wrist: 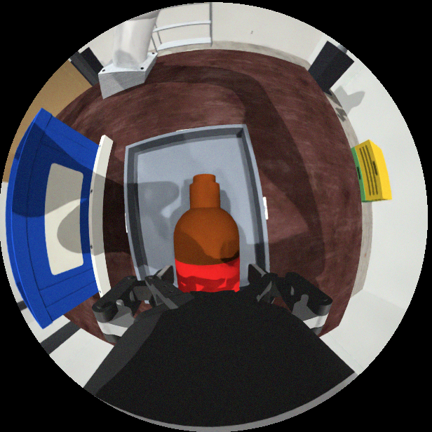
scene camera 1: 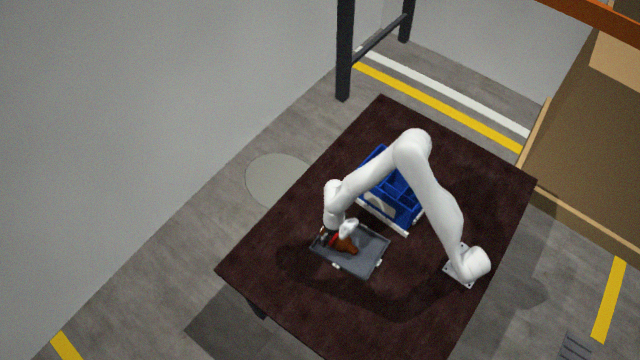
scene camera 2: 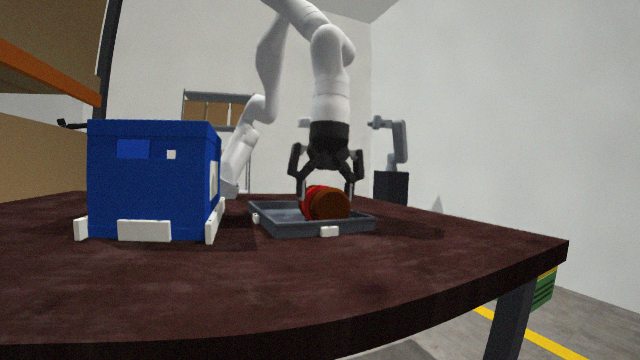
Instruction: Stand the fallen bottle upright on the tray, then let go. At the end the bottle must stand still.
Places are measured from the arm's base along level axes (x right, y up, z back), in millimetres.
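Pixels of known places: gripper, fingertip midpoint: (scene camera 1: 332,236) (scene camera 2: 325,201); arm's base at its link origin: (scene camera 2: 224,178).
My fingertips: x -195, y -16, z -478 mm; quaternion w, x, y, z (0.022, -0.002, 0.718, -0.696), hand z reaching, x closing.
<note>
For each thing: its top centre in the pictures, then the offset to it from my fingertips. Level surfaces: height alone.
- brown bottle at its top centre: (scene camera 2: 318,184) (scene camera 1: 340,237) dx +3, dy +29, dz +32 mm
- grey tray at its top centre: (scene camera 2: 302,208) (scene camera 1: 350,244) dx +24, dy -24, dz +67 mm
- blue bin at its top centre: (scene camera 2: 171,131) (scene camera 1: 396,175) dx +300, dy +125, dz +74 mm
- dark table at its surface level: dy -50 mm
The brown bottle (scene camera 1: 346,245) (scene camera 2: 330,204) (wrist: 206,234) with a red band lies on its side in the grey tray (scene camera 1: 370,260) (scene camera 2: 280,228) (wrist: 254,175). Its neck points toward the arm's base, and its round bottom faces scene camera 2. My gripper (scene camera 2: 326,192) (wrist: 210,273) points down and is open, with one finger on each side of the bottle around the red band. No grip on the bottle shows. In scene camera 1 the wrist partly hides the fingers. In the wrist view the gripper body hides the bottom end of the bottle.
A blue bin (scene camera 1: 392,212) (scene camera 2: 150,185) (wrist: 90,210) with inner compartments stands beside the tray, with white blocks along its foot. Small white blocks (scene camera 2: 329,231) sit against the tray's outside. The dark table (scene camera 1: 425,330) (scene camera 2: 300,280) carries the arm's base (scene camera 1: 467,267) (wrist: 125,80).
</note>
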